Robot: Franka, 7 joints.
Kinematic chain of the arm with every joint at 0, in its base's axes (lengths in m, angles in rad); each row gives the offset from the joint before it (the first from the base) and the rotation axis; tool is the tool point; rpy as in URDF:
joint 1: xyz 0 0 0.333 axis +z
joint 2: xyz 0 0 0 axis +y
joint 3: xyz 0 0 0.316 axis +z
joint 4: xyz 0.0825 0 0 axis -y
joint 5: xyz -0.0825 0 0.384 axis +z
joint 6: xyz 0 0 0 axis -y
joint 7: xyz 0.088 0 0 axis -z
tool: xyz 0 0 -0.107 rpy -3.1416 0 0
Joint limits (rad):
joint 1: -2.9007..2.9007
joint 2: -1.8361..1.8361
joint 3: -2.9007..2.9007
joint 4: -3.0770..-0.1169
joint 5: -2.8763..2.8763
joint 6: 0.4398..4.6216
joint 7: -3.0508..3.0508
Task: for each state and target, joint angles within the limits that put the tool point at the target. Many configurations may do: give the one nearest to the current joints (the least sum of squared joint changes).
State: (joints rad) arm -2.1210 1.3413 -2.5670 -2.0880 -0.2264 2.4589 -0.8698
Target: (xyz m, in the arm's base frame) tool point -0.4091 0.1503 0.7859
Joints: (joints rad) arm -2.1544 1.3582 -2.3559 -1.9744 -0.2284 2.5063 -0.8698
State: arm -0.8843 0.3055 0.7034 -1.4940 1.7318 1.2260 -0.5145
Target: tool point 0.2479 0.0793 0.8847
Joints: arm -0.7750 -0.5380 0.2336 -1.5428 1.5946 0.6340 -0.5145
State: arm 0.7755 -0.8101 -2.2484 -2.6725 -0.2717 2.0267 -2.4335
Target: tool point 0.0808 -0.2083 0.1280
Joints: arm 0.6403 -0.5657 -2.1388 -2.7555 -0.2275 1.7903 -2.4335
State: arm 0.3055 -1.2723 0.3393 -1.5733 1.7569 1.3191 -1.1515
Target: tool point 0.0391 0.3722 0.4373
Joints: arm 0.1366 -1.0455 0.8815 -2.6056 1.4717 1.2844 -1.1515
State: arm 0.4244 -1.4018 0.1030 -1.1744 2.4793 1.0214 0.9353
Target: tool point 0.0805 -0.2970 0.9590
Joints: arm 0.8524 -1.0727 -0.6381 -1.7089 2.5565 1.1735 0.9353
